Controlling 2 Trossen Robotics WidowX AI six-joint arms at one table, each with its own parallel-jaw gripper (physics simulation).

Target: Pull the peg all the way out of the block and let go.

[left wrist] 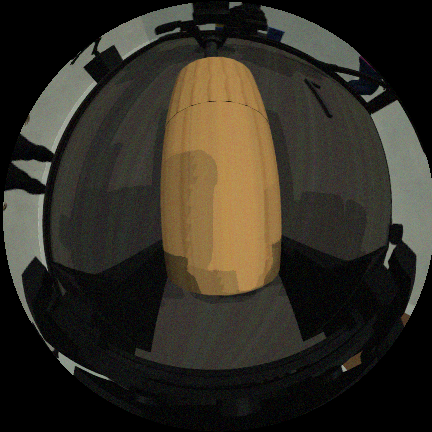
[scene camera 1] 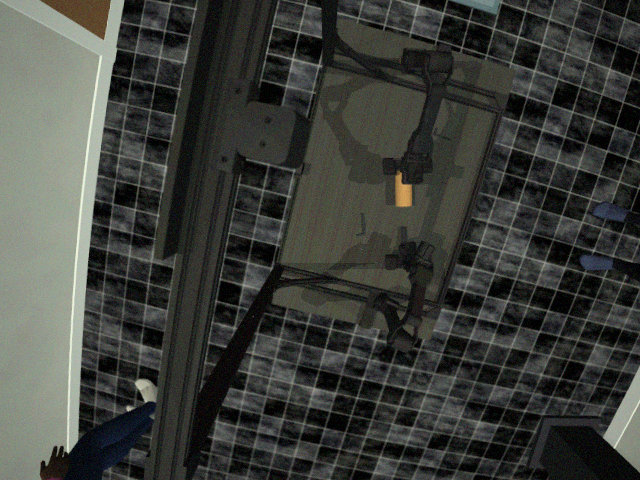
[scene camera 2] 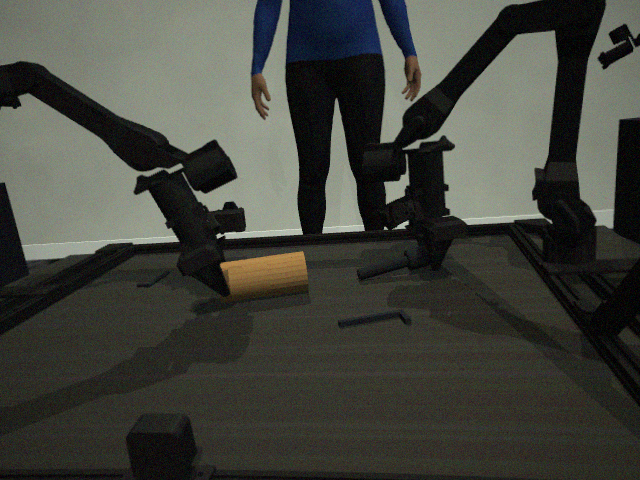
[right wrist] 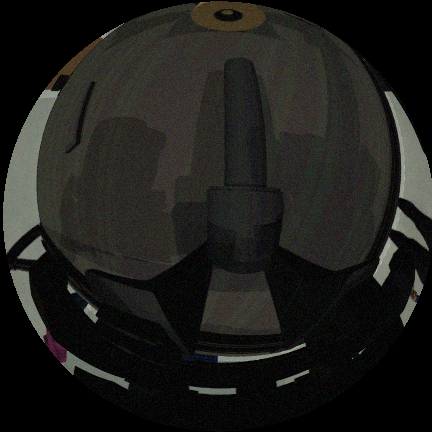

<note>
The right gripper (scene camera 2: 431, 267) holds a dark peg (scene camera 2: 418, 257); nothing else touches it. Also in view: the left gripper (scene camera 2: 228, 288) and a wooden block (scene camera 2: 279, 274).
The dark peg also shows in the right wrist view (right wrist: 243, 217). The wooden block is seen too in the left wrist view (left wrist: 220, 214). The left gripper also shows in the left wrist view (left wrist: 220, 241).
</note>
